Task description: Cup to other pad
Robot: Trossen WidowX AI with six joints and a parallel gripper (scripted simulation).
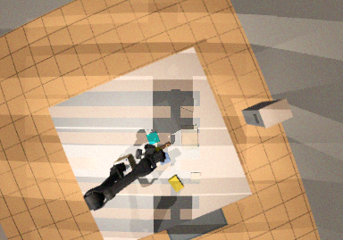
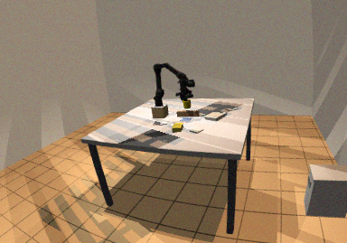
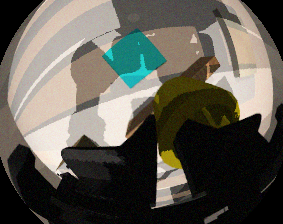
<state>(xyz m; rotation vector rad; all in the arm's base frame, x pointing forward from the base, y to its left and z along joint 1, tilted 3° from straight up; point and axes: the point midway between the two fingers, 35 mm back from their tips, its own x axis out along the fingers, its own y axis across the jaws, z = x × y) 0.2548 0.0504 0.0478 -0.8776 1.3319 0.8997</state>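
My gripper tip is now 120 mm above the teal pad, 70 mm to the right of it and 10 mm short of it. From my gripper tip the other things lie so: brown bar (90 mm below, 30 mm ahead, 20 mm to the right); then cup (20 mm ahead, 10 mm to the right); then blue pad (120 mm below, 110 mm to the right, 50 mm ahead).
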